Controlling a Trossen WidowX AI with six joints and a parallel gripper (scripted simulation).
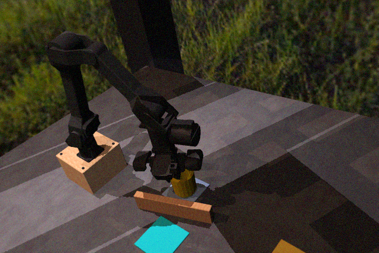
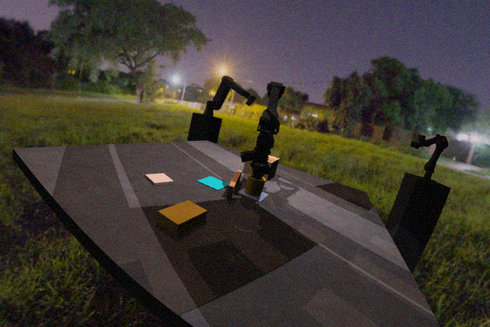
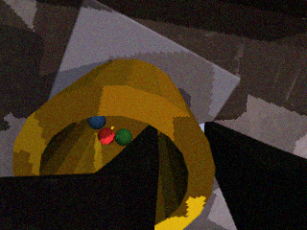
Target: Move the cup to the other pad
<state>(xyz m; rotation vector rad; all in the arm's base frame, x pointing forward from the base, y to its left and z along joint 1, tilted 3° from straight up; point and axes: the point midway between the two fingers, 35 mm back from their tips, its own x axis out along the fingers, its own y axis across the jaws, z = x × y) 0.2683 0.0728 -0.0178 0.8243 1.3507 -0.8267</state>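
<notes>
My gripper tip is now 20 mm short of the cup and 10 mm to the right of it. From my gripper tip the other things lie so: cyan pad: 140 mm to the right, 70 mm ahead, 40 mm below; then light blue pad: 40 mm below, 20 mm to the left, 20 mm ahead; then wooden bar: 60 mm to the right, 50 mm ahead, 20 mm below.
</notes>
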